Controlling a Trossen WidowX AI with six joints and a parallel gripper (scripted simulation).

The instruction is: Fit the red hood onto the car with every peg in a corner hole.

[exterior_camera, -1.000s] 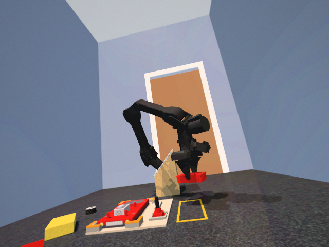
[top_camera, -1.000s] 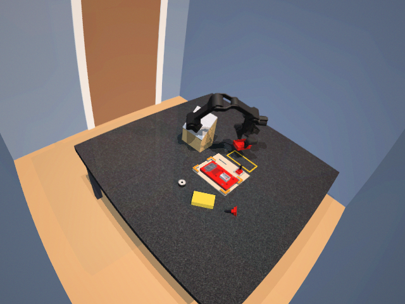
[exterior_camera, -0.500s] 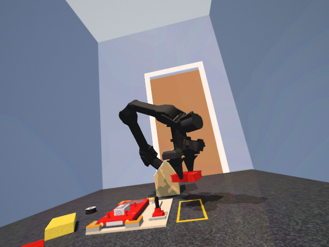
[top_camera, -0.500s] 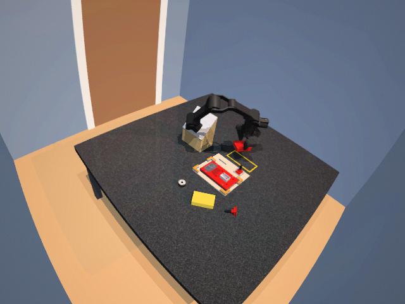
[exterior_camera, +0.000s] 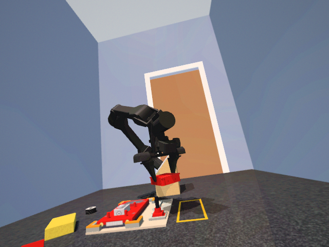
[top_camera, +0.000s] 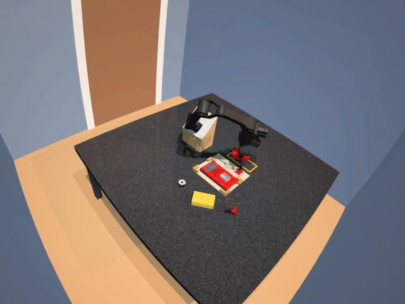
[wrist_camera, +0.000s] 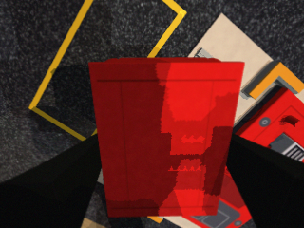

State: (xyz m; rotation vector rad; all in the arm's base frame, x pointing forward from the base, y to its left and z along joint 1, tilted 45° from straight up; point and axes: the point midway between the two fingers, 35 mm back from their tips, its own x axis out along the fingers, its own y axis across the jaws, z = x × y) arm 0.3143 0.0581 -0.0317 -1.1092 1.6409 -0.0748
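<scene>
The grey engine block is 3 cm ahead of my gripper tip, 14 cm to the right of it and 8 cm below it. Round my gripper tip: red hood right at my gripper tip; yellow block 6 cm ahead, 34 cm to the right, 9 cm below; cream jig 2 cm behind, 13 cm to the right, 9 cm below.
</scene>
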